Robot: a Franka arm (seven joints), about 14 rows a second.
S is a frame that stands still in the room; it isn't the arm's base.
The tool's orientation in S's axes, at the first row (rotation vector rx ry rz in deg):
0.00, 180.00, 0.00
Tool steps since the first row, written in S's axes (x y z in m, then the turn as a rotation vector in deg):
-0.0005, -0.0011, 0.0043, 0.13, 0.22, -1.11
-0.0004, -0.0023, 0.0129, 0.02, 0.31, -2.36
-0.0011, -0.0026, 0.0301, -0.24, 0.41, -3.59
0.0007, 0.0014, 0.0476, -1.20, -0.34, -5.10
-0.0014, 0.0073, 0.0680, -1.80, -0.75, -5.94
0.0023, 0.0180, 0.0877, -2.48, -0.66, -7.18
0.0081, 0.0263, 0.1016, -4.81, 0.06, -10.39
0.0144, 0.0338, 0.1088, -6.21, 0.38, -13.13
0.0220, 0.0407, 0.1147, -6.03, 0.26, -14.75
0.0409, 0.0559, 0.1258, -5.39, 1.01, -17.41
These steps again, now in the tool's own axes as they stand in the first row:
0.0005, -0.0011, -0.0043, -0.13, 0.22, 1.11
0.0004, -0.0023, -0.0129, -0.02, 0.31, 2.36
0.0011, -0.0026, -0.0301, 0.24, 0.41, 3.59
-0.0007, 0.0014, -0.0476, 1.20, -0.34, 5.10
0.0014, 0.0073, -0.0680, 1.80, -0.75, 5.94
-0.0023, 0.0180, -0.0877, 2.48, -0.66, 7.18
-0.0081, 0.0263, -0.1016, 4.81, 0.06, 10.39
-0.0144, 0.0338, -0.1088, 6.21, 0.38, 13.13
-0.0220, 0.0407, -0.1147, 6.03, 0.26, 14.75
-0.0409, 0.0559, -0.1258, 5.39, 1.01, 17.41

